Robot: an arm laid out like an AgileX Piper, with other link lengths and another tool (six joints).
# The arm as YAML. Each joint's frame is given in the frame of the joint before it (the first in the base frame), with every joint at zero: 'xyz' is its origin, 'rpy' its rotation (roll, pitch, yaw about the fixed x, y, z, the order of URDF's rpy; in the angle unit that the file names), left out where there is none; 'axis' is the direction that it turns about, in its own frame. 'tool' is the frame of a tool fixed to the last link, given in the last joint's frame.
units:
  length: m
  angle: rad
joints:
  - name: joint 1
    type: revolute
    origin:
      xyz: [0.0, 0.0, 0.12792]
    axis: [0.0, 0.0, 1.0]
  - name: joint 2
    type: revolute
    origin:
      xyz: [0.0, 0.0, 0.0]
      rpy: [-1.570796, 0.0, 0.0]
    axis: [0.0, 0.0, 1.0]
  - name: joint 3
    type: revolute
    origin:
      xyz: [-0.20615, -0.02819, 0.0]
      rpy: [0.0, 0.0, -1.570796]
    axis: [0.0, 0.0, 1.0]
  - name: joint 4
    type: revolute
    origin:
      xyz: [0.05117, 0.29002, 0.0]
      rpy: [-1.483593, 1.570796, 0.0]
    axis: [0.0, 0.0, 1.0]
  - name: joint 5
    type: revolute
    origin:
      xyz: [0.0, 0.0, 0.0]
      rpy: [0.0, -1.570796, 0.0]
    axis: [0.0, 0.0, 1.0]
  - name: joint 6
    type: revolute
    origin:
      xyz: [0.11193, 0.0, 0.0]
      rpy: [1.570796, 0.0, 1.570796]
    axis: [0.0, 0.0, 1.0]
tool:
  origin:
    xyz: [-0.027, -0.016, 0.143]
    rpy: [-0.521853, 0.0, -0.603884]
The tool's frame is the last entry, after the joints.
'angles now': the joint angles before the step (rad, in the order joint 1, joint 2, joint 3, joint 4, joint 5, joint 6). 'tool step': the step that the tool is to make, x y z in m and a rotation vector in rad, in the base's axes. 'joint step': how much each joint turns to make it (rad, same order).
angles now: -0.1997 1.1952 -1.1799 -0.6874 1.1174 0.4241
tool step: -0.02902 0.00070 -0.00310 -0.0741 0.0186 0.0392
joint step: 0.0000 -0.1777 0.1884 -0.0590 -0.0344 -0.0321
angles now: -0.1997 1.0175 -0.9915 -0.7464 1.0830 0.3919
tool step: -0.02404 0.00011 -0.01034 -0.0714 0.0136 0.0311
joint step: 0.0000 -0.1633 0.1853 -0.0662 -0.0406 -0.0099
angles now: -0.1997 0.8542 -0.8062 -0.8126 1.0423 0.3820
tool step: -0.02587 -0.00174 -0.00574 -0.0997 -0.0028 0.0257
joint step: -0.0001 -0.1980 0.1987 -0.0951 -0.0375 -0.0020
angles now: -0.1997 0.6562 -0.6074 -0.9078 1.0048 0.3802
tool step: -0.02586 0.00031 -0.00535 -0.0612 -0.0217 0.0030
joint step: -0.0011 -0.2061 0.1635 -0.0479 -0.0005 -0.0139
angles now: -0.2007 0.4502 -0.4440 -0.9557 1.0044 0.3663
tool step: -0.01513 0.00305 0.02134 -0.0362 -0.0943 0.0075
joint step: -0.0001 -0.1687 0.0551 -0.0046 0.0000 -0.0202
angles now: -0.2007 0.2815 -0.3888 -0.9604 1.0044 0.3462
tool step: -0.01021 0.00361 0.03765 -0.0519 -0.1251 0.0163
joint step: 0.0000 -0.1205 0.0008 -0.0198 -0.0258 -0.0020
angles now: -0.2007 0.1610 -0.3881 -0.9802 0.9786 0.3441
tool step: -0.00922 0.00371 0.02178 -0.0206 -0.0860 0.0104
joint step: 0.0000 -0.0798 0.0001 0.0000 -0.0138 0.0014
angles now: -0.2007 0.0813 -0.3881 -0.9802 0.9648 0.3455
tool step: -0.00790 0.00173 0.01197 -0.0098 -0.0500 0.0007
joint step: -0.0003 -0.0496 0.0000 0.0003 -0.0014 0.0008
